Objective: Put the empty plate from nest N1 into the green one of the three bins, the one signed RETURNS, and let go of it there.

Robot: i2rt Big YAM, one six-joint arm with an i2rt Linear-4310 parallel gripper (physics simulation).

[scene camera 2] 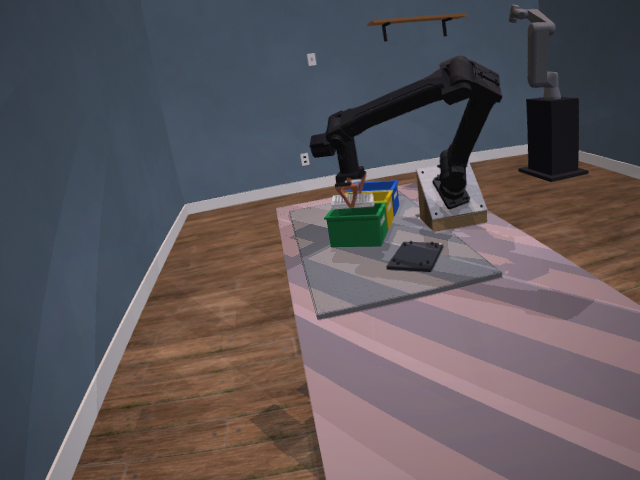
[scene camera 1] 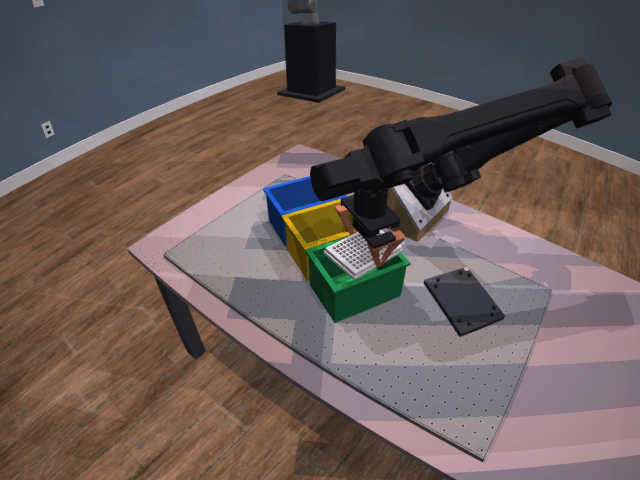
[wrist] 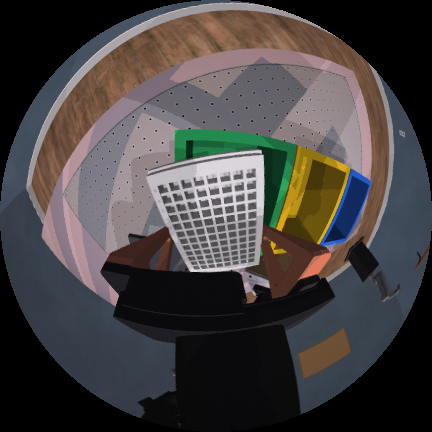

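Pixels of known places: gripper, fingertip midpoint: (scene camera 2: pixel 355 202) (scene camera 1: pixel 366 250) (wrist: pixel 216 229); arm's base, link origin: (scene camera 2: pixel 450 191) (scene camera 1: pixel 419 184).
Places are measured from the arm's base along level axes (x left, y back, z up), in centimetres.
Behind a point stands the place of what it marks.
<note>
The white gridded plate (scene camera 1: pixel 351 254) @(x 0.4, y -37.8, z 4.9 cm) (scene camera 2: pixel 366 199) @(x 3.8, y -30.8, z 4.3 cm) (wrist: pixel 215 215) @(x 0.7, y -36.2, z 4.8 cm) is held across its width between the copper-coloured fingers of my gripper (scene camera 1: pixel 367 246) @(x 1.7, y -33.9, z 3.4 cm) (scene camera 2: pixel 355 200) @(x 1.7, y -33.9, z 3.4 cm) (wrist: pixel 216 229) @(x 1.7, y -33.9, z 3.4 cm), which is shut on it. The plate is over the open top of the green bin (scene camera 1: pixel 364 297) @(x 3.8, y -37.6, z -5.1 cm) (scene camera 2: pixel 356 233) @(x 5.0, y -35.6, z -5.1 cm) (wrist: pixel 225 136) @(x -3.2, y -40.8, z 0.5 cm), close to rim height. In the wrist view it covers much of the bin's opening. The green bin has a small white label on its side in scene camera 2, too small to read. A dark nest with small pegs (scene camera 1: pixel 462 302) @(x 21.8, y -25.5, z -8.3 cm) (scene camera 2: pixel 416 255) @(x 22.8, y -24.2, z -8.4 cm) holds no plate; its name is not legible.
The yellow bin (scene camera 1: pixel 297 254) @(x -15.0, y -33.8, z -5.6 cm) (scene camera 2: pixel 390 219) @(x -6.9, y -20.0, z -7.7 cm) (wrist: pixel 325 195) @(x -16.9, y -25.1, z -2.5 cm) stands against the green bin, with the blue bin (scene camera 1: pixel 276 223) @(x -26.3, y -26.8, z -6.0 cm) (scene camera 2: pixel 395 202) @(x -17.4, y -13.5, z -5.7 cm) (wrist: pixel 351 210) @(x -26.8, y -16.3, z -1.8 cm) beyond it. The arm's slanted base (scene camera 1: pixel 438 219) @(x 6.5, y 2.2, z -10.0 cm) (scene camera 2: pixel 454 222) @(x 5.7, y -2.3, z -8.8 cm) stands beside the perforated board (scene camera 1: pixel 413 397) @(x 21.5, y -50.8, z -9.5 cm) (scene camera 2: pixel 351 289) @(x 29.9, y -45.4, z -9.5 cm).
</note>
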